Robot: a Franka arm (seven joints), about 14 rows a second.
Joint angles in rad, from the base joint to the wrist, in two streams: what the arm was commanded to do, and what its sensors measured. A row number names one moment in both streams.
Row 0, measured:
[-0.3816 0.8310 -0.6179 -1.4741 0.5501 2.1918 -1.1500]
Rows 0 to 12, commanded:
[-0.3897 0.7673 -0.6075 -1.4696 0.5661 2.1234 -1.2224]
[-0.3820 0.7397 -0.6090 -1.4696 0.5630 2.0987 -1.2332]
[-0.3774 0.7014 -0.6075 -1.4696 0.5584 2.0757 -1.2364]
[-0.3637 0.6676 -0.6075 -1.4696 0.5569 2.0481 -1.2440]
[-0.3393 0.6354 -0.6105 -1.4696 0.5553 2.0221 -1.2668]
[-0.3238 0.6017 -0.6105 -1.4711 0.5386 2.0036 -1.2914]
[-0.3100 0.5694 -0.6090 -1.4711 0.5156 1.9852 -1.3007]
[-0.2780 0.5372 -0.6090 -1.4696 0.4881 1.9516 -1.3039]
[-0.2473 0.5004 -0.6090 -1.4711 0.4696 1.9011 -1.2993]
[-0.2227 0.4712 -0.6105 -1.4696 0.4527 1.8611 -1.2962]
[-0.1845 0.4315 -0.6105 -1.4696 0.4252 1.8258 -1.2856]
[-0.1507 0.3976 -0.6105 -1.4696 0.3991 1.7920 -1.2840]
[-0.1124 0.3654 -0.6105 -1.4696 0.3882 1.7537 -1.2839]
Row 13, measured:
[-0.1743 0.4520 -0.6109 -1.4379 0.4279 1.8110 -1.2779]
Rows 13 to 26, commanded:
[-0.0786 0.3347 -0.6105 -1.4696 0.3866 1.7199 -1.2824]
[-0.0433 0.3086 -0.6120 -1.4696 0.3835 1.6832 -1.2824]
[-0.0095 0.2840 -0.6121 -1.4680 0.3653 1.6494 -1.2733]
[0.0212 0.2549 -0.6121 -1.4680 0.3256 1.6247 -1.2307]
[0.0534 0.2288 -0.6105 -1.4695 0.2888 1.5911 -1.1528]
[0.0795 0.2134 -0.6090 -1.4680 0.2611 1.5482 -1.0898]
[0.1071 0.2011 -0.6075 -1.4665 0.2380 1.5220 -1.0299]
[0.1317 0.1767 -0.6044 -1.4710 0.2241 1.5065 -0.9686]
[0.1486 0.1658 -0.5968 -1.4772 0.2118 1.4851 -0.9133]
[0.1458 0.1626 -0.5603 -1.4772 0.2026 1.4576 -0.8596]
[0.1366 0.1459 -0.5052 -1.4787 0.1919 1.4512 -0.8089]
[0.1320 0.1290 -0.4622 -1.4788 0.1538 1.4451 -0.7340]
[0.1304 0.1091 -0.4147 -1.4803 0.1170 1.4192 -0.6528]
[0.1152 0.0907 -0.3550 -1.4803 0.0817 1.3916 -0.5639]
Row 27, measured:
[0.1317 0.1586 -0.4435 -1.4495 0.1456 1.4302 -0.7010]
